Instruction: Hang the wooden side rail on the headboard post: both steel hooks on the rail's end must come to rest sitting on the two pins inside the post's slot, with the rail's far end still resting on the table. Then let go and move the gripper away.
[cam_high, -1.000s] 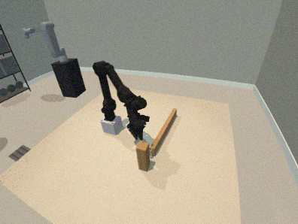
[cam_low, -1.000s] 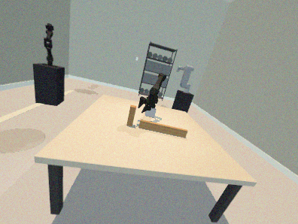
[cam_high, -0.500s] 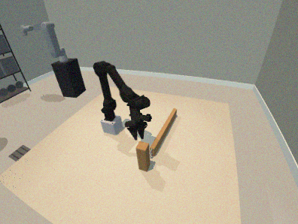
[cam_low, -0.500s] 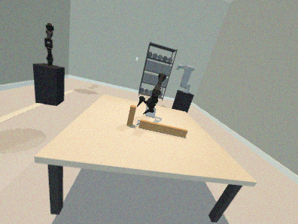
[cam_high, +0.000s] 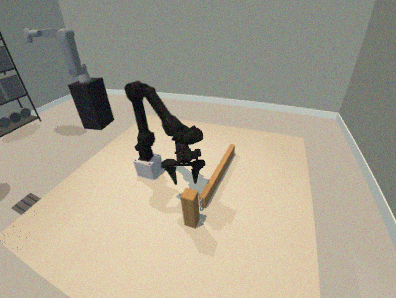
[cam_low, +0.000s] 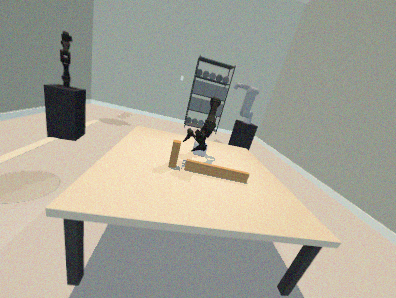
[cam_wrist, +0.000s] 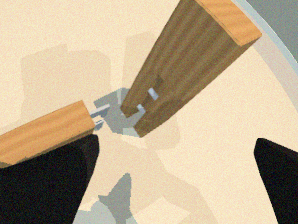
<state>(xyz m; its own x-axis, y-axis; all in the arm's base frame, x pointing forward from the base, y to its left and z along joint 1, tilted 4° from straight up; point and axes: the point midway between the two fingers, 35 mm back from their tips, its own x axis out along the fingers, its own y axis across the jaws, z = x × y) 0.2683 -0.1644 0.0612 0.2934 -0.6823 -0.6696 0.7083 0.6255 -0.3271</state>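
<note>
Right now my gripper tip is 40 mm short of the wooden headboard post, 80 mm to the left of it and 50 mm above it.
</note>
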